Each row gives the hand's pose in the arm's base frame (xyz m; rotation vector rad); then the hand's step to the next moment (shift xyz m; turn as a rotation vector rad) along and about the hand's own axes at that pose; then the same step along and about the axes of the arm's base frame.
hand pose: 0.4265 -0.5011 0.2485 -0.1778 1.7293 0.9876
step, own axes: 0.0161 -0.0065 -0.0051 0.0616 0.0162 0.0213
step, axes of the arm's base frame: -0.0066 -0.0022 -0.0167 -0.0185 0.0460 -0.0453
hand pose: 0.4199 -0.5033 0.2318 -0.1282 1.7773 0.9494
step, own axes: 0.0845 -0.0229 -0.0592 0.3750 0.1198 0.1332
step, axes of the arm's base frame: -0.0690 -0.0250 -0.0760 -0.1208 0.2967 -0.2648
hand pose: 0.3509 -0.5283 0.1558 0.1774 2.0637 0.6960
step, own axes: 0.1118 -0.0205 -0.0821 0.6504 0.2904 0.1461
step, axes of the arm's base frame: -0.1271 -0.0079 -0.0586 -0.2899 0.5484 -0.3793
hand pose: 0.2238 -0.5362 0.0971 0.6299 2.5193 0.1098
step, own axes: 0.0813 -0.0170 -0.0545 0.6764 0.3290 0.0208
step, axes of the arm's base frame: -0.0961 0.0248 0.0039 -0.3585 0.6007 -0.2772
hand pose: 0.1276 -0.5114 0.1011 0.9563 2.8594 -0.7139
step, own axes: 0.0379 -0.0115 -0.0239 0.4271 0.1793 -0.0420
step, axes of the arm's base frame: -0.0349 0.0236 0.0192 -0.2372 0.3835 -0.1140
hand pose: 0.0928 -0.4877 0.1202 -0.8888 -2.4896 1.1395
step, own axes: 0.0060 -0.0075 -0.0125 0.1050 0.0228 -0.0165
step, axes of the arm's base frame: -0.0020 0.0074 0.0138 -0.0644 0.0872 -0.0079
